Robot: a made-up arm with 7 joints.
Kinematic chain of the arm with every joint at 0, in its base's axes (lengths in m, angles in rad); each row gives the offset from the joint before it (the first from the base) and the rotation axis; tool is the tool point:
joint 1: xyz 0 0.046 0 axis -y
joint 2: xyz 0 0.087 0 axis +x
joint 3: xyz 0 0 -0.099 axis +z
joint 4: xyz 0 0 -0.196 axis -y
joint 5: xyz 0 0 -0.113 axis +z
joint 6: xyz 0 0 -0.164 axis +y
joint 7: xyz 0 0 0 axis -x
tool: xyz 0 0 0
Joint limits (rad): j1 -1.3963..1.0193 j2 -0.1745..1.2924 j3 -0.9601..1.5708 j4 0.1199..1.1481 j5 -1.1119..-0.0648 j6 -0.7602..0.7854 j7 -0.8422..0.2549
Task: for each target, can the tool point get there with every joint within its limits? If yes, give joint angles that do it. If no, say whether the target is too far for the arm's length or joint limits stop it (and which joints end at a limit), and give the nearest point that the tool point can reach.
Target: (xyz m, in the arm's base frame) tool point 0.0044 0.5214 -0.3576
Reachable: yes | joints -0.1672 0.4715 1.2401 0.7902 -0.3085 -0.1138 -0.5921
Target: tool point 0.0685 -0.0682 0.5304
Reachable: no: joint limits stop it (at a limit: joint 1, joint 2, joint 4) | nearest point 0.4456 -0.0464 -0.0072 | short by 0.657 m
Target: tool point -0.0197 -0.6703 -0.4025
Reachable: no: too far | nearest point -0.0193 -0.1418 -0.3936 | short by 0.529 m
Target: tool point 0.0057 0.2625 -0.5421
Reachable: yes | joints -0.1519 0.3903 -0.7628 0.4532 -0.6301 -0.2834 -0.0958
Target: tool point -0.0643 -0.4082 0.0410
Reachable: no: joint limits stop it (at a limit: joint 1, joint 2, joint 3, joint 4) | nearest point -0.3358 -0.1418 -0.2063 | short by 0.454 m
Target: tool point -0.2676 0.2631 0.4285
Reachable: no: joint limits stop it (at a limit: joint 1, joint 2, joint 4) | nearest point -0.0340 0.5885 0.1487 | short by 0.489 m
